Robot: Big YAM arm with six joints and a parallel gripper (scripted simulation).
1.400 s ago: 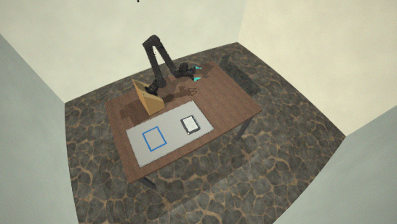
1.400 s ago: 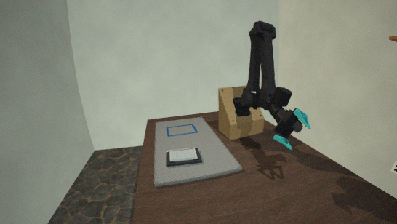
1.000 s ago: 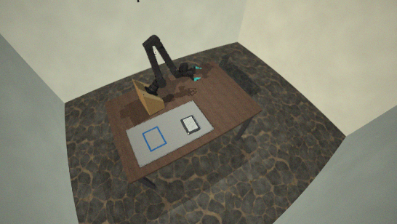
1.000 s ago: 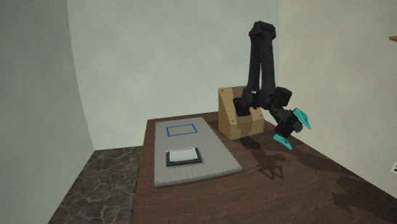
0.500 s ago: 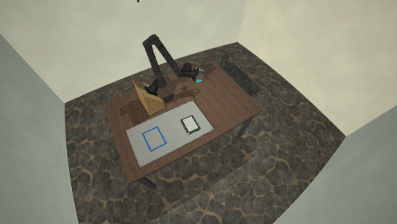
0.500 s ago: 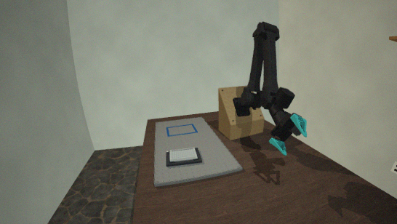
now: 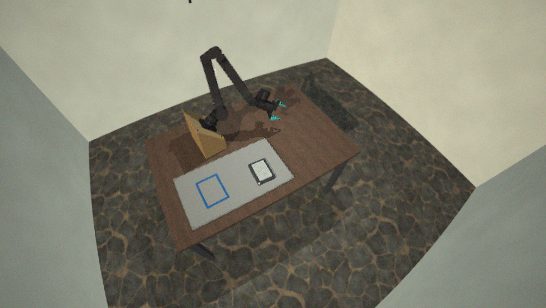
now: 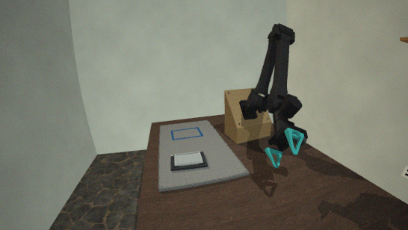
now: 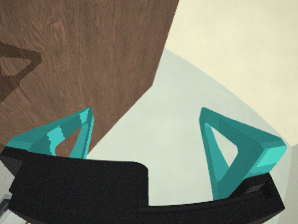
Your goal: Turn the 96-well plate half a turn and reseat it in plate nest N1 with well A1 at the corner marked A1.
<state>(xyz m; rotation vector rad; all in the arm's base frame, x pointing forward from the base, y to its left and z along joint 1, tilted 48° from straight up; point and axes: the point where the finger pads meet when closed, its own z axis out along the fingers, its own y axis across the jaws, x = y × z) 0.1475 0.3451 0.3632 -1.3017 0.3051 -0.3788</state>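
The white 96-well plate lies 33 cm to the right of my hand, 25 cm ahead of it and 13 cm below it. The rest, counted from my hand: A1 mark: 39 cm to the right, 32 cm ahead, 14 cm below; dark plate nest N1: 33 cm to the right, 25 cm ahead, 15 cm below.
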